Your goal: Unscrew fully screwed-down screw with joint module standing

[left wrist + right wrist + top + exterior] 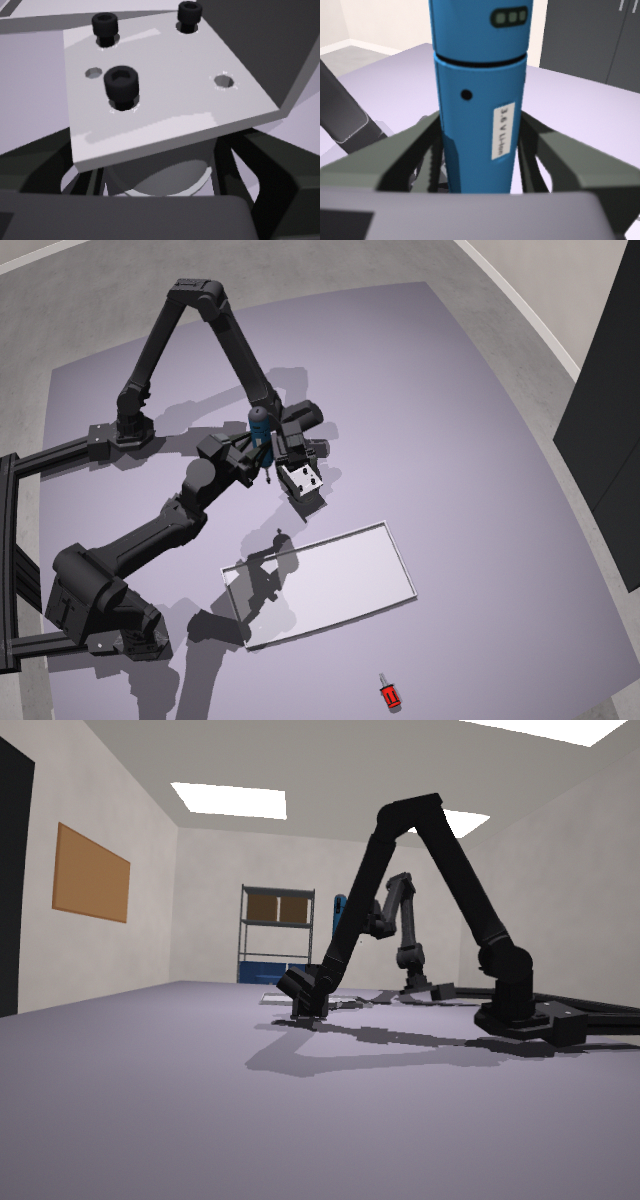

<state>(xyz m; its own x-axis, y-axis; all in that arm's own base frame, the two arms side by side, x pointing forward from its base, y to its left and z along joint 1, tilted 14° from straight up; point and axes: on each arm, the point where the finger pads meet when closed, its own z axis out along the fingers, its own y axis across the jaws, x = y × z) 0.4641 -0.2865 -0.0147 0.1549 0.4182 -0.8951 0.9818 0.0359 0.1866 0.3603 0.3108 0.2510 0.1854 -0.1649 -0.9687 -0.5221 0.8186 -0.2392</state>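
My left gripper is now 10 mm below the joint module body. Also, from my left hand: white tray: 260 mm to the right, 20 mm below, 20 mm behind; white bracket: 50 mm above; red hand screwdriver: 570 mm to the right, 80 mm ahead, 10 mm below.
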